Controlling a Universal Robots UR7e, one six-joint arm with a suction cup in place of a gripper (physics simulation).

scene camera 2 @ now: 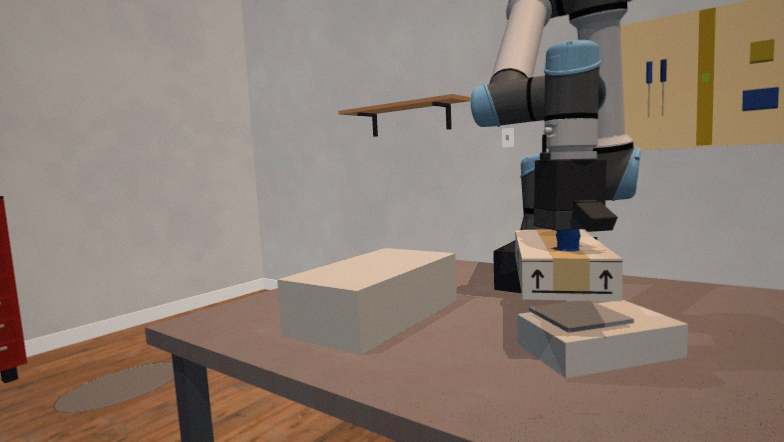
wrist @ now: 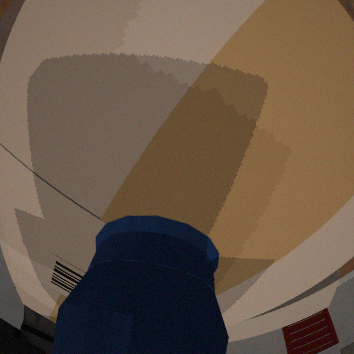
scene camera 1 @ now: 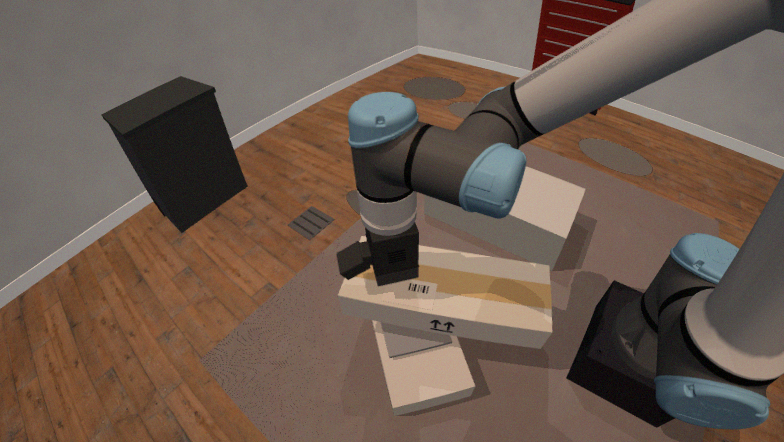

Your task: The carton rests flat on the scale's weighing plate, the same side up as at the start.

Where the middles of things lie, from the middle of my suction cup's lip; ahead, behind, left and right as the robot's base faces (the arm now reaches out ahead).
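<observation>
Long carton (scene camera 1: 461, 294): 40 mm to the right of my suction cup, 90 mm behind, 40 mm below. Large pale box (scene camera 1: 536, 228): 60 mm behind my suction cup, 410 mm to the right, 140 mm below. Scale (scene camera 2: 576, 338): 30 mm to the left of my suction cup, 70 mm behind, 160 mm below.
</observation>
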